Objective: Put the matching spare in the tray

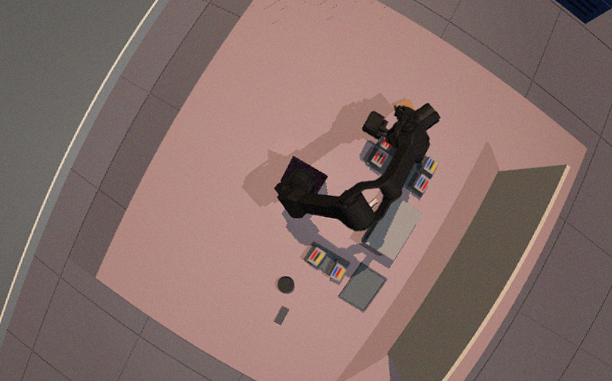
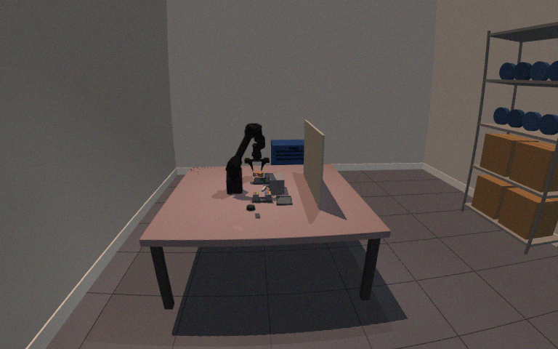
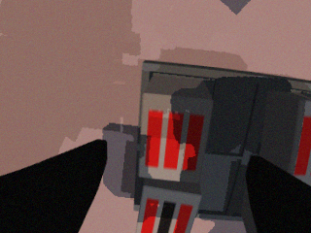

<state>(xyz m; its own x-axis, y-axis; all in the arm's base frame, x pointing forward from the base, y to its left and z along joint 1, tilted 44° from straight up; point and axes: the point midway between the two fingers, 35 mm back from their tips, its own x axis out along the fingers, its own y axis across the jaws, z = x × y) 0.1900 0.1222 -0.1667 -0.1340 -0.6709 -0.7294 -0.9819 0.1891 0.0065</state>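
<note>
Now: the grey tray 440 mm to the right of my gripper tip, 100 mm ahead of it and 70 mm below it. Also, from my gripper tip: tall upright board: 340 mm ahead, 270 mm to the right, 150 mm above.
</note>
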